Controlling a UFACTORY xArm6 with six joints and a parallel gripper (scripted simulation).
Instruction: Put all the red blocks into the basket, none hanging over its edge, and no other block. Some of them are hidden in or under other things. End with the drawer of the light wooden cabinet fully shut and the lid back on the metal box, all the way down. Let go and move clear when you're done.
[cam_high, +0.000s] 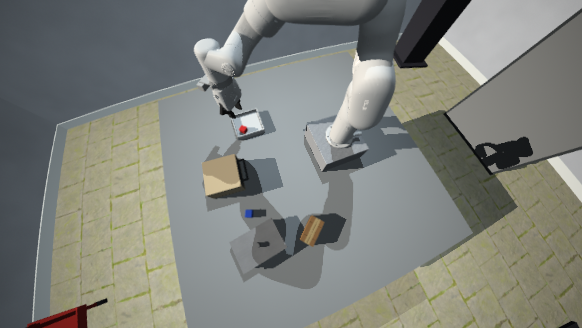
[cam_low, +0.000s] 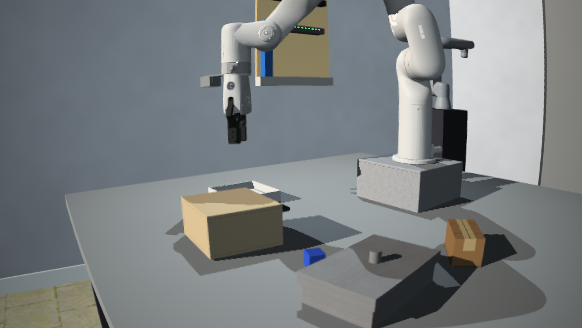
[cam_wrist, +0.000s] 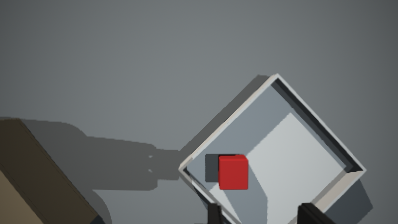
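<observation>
Now: hand 30 mm past the knobbed lid, 550 mm to the right of it and 130 mm above it. Round my hand: white basket: 20 mm behind, 40 mm to the right, 170 mm below; then drawer: 80 mm ahead, 240 mm to the left, 140 mm below; then light wooden cabinet: 90 mm ahead, 250 mm to the left, 140 mm below.
</observation>
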